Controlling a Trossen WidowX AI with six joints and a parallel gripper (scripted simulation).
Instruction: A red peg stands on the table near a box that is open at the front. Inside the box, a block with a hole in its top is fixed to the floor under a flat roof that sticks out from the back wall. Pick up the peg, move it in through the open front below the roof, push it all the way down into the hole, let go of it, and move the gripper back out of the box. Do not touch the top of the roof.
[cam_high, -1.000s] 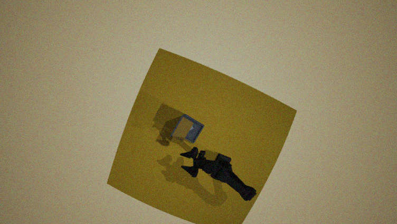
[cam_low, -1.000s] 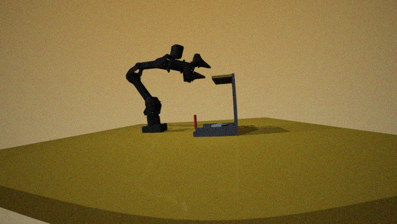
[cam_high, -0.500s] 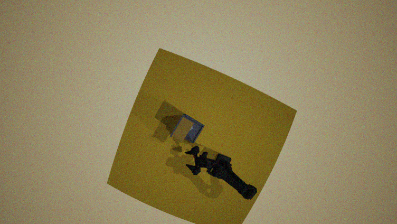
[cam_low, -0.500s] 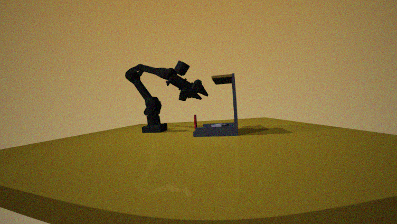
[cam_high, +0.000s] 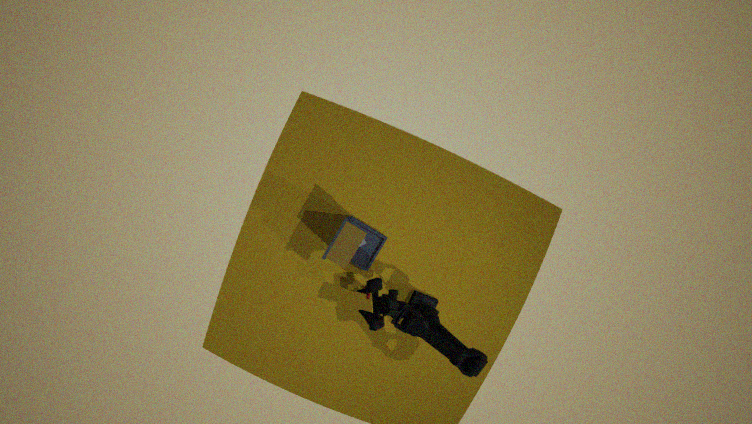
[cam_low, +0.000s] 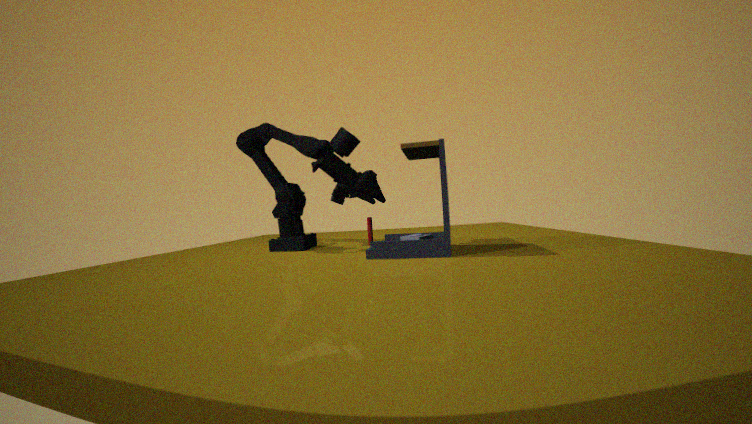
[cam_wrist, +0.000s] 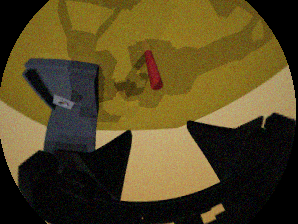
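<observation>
Right now the red peg is 3 cm behind my gripper tip, 2 cm to the right of it and 8 cm below it. From my gripper tip the other things lie so: back wall: 18 cm ahead, 18 cm to the right; then flat roof: 14 cm ahead, 18 cm to the right, 10 cm above.
</observation>
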